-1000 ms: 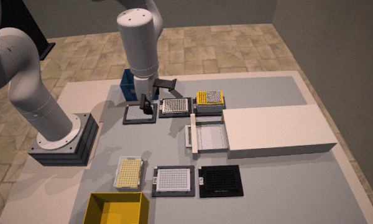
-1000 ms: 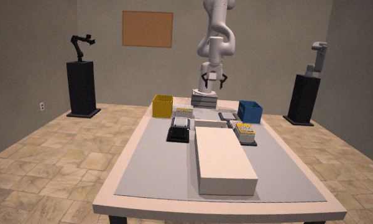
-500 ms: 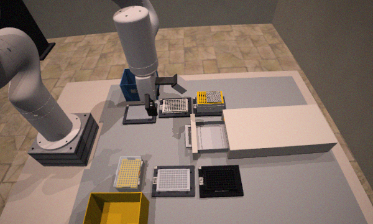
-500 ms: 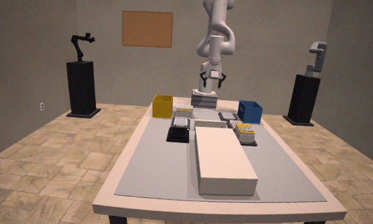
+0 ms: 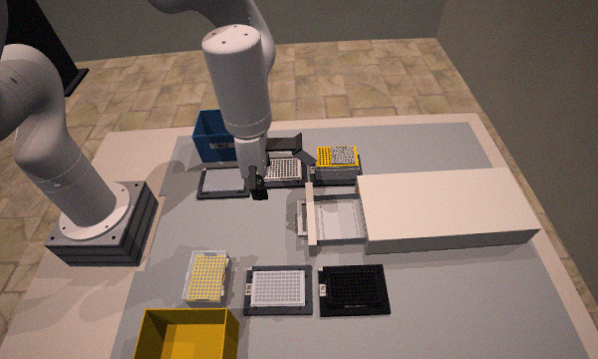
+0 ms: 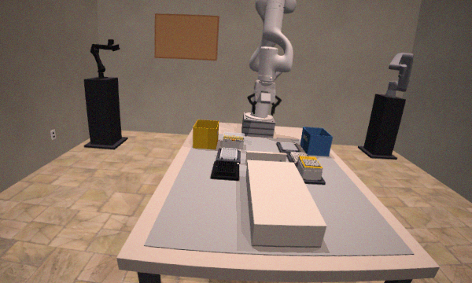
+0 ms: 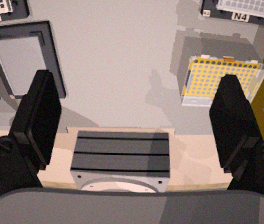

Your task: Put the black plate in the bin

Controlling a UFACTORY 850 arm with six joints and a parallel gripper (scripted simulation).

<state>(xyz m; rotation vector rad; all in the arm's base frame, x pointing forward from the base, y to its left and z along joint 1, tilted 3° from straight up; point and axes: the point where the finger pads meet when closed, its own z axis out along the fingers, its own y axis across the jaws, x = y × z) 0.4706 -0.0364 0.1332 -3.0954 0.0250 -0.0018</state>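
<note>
My gripper is now 19 cm short of the black plate, 17 cm to the left of it and 22 cm above it. Also, from my hand: white cooler: 33 cm ahead, 3 cm to the left, 21 cm below; drawer: 22 cm ahead, 3 cm to the left, 22 cm below; yellow rack: 18 cm ahead, 21 cm to the left, 19 cm below.
</note>
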